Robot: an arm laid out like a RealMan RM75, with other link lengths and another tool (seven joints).
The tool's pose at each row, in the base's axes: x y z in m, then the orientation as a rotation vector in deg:
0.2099 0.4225 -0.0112 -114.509 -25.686 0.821
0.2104 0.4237 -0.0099 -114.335 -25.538 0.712
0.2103 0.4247 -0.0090 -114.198 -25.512 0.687
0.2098 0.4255 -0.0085 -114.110 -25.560 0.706
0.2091 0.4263 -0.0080 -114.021 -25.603 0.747
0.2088 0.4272 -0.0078 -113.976 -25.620 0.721
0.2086 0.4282 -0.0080 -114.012 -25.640 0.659
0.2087 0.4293 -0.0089 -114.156 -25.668 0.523
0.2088 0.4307 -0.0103 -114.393 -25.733 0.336
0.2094 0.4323 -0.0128 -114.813 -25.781 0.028
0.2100 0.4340 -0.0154 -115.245 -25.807 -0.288
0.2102 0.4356 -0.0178 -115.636 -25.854 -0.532
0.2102 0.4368 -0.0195 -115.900 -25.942 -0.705
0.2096 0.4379 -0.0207 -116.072 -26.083 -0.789
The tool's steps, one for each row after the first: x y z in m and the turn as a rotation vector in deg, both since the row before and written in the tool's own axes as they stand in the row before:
0.0011 -0.0014 0.0003 0.171 0.164 0.028
0.0004 -0.0012 0.0005 0.133 0.045 -0.015
-0.0001 -0.0009 0.0006 0.083 -0.025 -0.039
-0.0003 -0.0010 0.0006 0.087 -0.038 -0.026
0.0000 -0.0006 0.0008 0.038 0.015 -0.030
0.0001 -0.0003 0.0010 -0.047 0.030 -0.035
0.0003 0.0004 0.0013 -0.164 0.065 -0.056
0.0003 0.0007 0.0018 -0.267 0.072 -0.089
0.0006 0.0017 0.0024 -0.462 0.142 -0.101
0.0006 0.0018 0.0026 -0.473 0.155 -0.087
0.0002 0.0015 0.0025 -0.424 0.100 -0.077
0.0000 0.0010 0.0018 -0.295 0.047 -0.094
-0.0005 0.0004 0.0016 -0.197 -0.027 -0.108

